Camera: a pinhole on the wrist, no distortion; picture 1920 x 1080 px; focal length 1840.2 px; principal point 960.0 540.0 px. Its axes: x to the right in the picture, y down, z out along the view. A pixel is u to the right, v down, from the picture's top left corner.
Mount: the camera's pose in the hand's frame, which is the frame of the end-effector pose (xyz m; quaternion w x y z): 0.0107 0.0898 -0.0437 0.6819 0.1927 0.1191 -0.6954
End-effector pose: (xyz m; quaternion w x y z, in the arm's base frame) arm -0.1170 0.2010 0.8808 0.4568 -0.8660 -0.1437 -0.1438
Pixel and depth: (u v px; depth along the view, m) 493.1 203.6 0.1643
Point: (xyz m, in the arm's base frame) -0.1145 0.2640 0.7589
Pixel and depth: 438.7 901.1 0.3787
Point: -0.0272 0.4857 0.6924
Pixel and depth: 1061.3 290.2 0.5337
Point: -0.2377 0.6210 0.7329
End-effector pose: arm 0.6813 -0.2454 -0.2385 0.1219 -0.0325 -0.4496 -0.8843
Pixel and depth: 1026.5 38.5 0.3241
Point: 0.7632 -0.0055 -0.1625
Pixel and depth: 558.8 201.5 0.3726
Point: 0.7603 0.0253 -0.0604
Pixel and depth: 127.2 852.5 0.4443
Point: 0.6402 0.0640 0.0955
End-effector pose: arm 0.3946 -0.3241 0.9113 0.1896 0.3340 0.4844 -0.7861
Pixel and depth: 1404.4 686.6 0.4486
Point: 0.1619 -0.5119 1.1369
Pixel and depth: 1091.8 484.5 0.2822
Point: 0.3152 -0.4799 1.0234
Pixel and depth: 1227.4 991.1 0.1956
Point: 0.3120 -0.4235 0.9365
